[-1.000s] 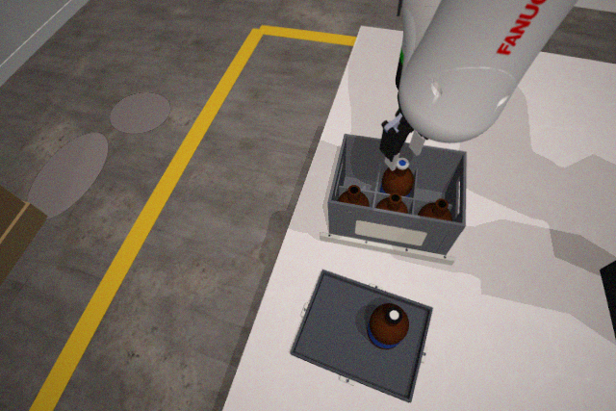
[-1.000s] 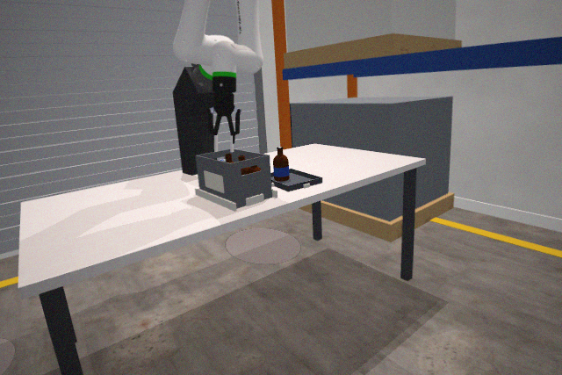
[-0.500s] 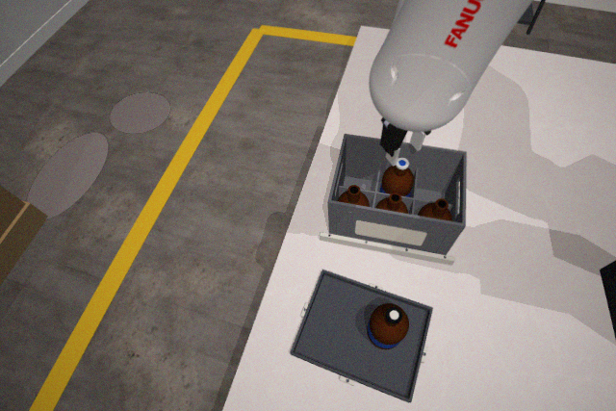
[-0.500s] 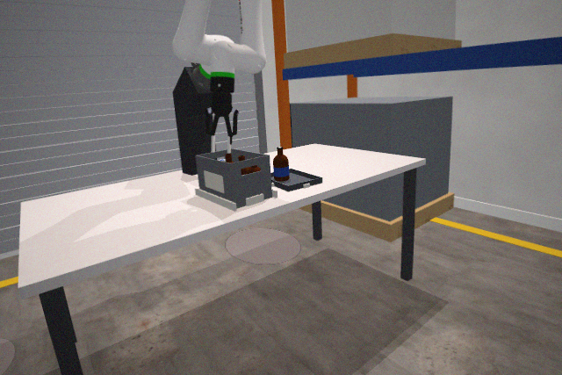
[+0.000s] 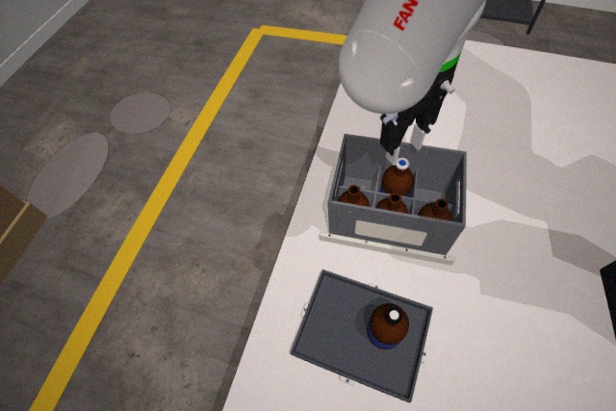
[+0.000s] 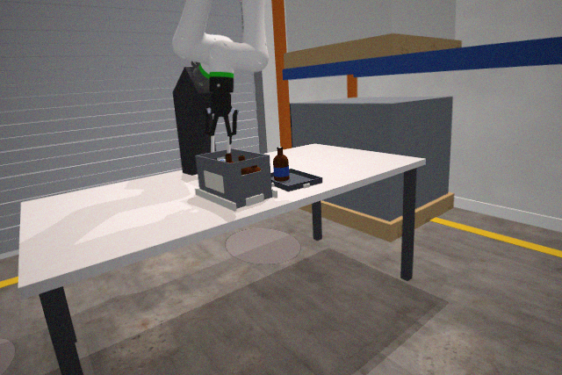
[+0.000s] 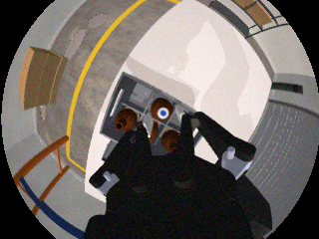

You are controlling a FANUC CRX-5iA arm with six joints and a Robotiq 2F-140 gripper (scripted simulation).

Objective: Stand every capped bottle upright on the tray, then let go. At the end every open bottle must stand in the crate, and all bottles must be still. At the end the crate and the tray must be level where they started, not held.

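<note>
Right now the grey crate is 10 mm behind my hand, 40 mm to the left of it and 140 mm below it. The rest, counted from my hand: flat tray: 40 mm behind, 340 mm to the left, 210 mm below.
</note>
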